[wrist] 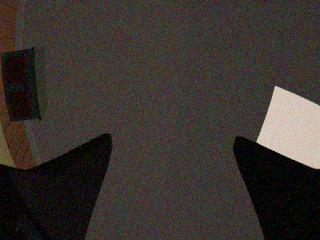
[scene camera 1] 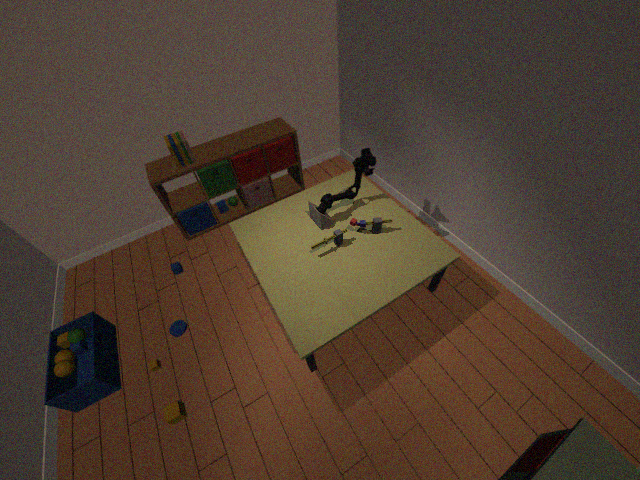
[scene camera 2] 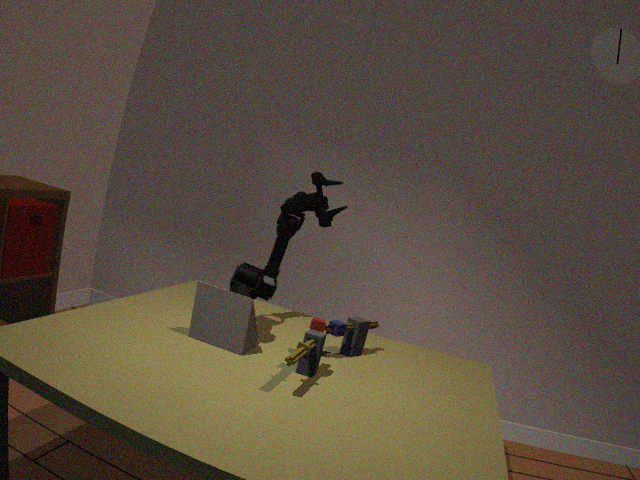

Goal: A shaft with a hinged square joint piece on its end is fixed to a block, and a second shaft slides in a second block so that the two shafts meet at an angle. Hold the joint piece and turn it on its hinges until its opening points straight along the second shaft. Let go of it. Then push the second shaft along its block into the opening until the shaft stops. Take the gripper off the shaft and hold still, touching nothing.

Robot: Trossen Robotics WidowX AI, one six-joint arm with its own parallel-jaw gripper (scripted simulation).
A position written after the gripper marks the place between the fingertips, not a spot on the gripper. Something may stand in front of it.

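Observation:
Nothing is held by the gripper (scene camera 2: pixel 345 194), which stands open. The same gripper can also be seen in the wrist view (wrist: pixel 175 142).

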